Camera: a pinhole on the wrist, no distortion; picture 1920 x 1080 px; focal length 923.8 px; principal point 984.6 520.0 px. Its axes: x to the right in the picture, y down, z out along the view. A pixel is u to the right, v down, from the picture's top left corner.
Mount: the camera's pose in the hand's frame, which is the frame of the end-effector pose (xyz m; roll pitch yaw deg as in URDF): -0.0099 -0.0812 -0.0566 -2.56 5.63 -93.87
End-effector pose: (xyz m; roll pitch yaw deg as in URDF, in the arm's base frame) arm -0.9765 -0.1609 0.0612 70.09 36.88 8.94
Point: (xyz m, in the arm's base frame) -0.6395 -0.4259 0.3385
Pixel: 171.8 587.5
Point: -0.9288 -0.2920 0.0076
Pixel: 823.3 806.9
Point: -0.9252 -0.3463 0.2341
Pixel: 360.9 178.1
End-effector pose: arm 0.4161 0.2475 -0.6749 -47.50 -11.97 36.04
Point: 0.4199 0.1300 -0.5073
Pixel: 1832.3 381.4
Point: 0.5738 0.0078 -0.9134
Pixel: behind the camera
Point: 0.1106 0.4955 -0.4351
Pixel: 615.2 385.7
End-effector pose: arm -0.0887 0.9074 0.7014 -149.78 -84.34 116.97
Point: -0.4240 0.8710 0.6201
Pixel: 1257.2 338.9
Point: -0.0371 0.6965 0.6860
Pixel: behind the camera
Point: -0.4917 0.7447 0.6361
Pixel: 1648.8 388.0
